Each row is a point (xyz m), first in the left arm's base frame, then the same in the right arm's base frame.
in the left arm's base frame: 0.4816 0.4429 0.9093
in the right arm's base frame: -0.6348 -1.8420 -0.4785
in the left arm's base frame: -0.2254 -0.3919 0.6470
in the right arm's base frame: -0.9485 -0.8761 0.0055
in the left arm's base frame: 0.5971 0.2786 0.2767
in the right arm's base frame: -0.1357 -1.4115 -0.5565
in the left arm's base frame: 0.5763 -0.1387 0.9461
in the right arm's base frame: -0.9050 -1.3807 -0.7292
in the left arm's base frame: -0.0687 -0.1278 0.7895
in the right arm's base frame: -0.9163 -1.1990 -0.0908
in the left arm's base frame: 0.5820 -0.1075 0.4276
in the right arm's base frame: -0.4424 -1.1537 -0.6637
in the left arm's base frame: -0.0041 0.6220 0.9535
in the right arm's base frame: -0.7066 -1.9305 0.0284
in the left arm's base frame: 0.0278 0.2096 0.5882
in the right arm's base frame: -0.5688 -1.4050 -0.0684
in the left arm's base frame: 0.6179 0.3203 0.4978
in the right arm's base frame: -0.3028 -1.5594 -0.5919
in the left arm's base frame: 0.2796 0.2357 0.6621
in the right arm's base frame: -0.5618 -1.5081 -0.3110
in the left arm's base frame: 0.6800 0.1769 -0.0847
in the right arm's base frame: 0.1499 -1.1619 -0.6193
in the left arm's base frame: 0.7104 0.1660 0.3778
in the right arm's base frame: -0.2468 -1.3852 -0.7072
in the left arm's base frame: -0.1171 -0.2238 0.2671
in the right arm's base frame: -0.5201 -0.8520 -0.0072
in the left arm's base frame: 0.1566 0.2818 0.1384
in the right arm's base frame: -0.1182 -1.2684 -0.1179
